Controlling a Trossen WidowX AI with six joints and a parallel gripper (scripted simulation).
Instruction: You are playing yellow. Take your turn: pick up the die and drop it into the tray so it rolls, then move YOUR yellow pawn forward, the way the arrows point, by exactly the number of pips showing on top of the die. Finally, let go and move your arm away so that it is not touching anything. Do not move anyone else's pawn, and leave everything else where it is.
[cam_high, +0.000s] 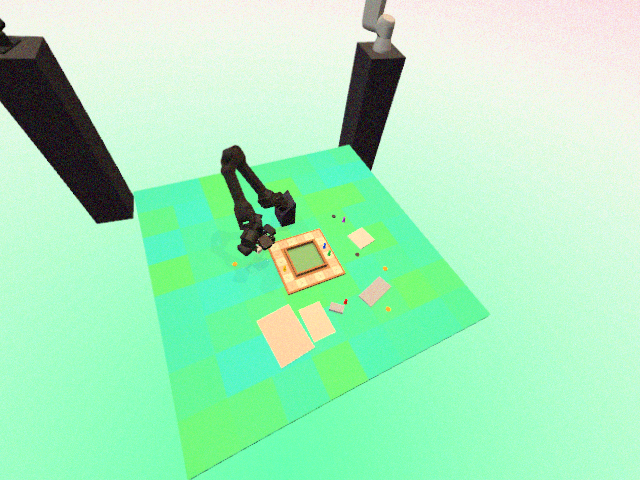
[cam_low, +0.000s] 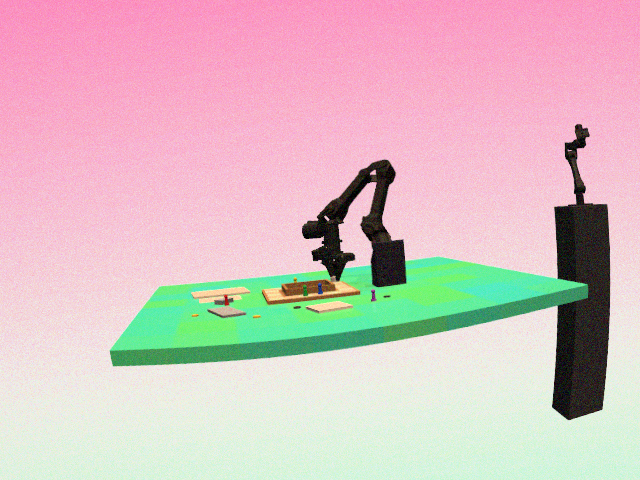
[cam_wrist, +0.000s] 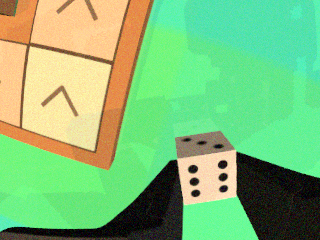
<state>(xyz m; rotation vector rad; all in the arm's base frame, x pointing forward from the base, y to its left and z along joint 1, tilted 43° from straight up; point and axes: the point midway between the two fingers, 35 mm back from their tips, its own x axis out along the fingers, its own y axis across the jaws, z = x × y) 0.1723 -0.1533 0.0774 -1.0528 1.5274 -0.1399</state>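
My gripper tip is now 140 mm short of the yellow pawn, 90 mm to the right of it and 20 mm below it. Also, from my gripper tip: blue pawn: 60 mm ahead, 310 mm to the left, 20 mm above; then green tray: 100 mm ahead, 200 mm to the left; then white die: right at my gripper tip.
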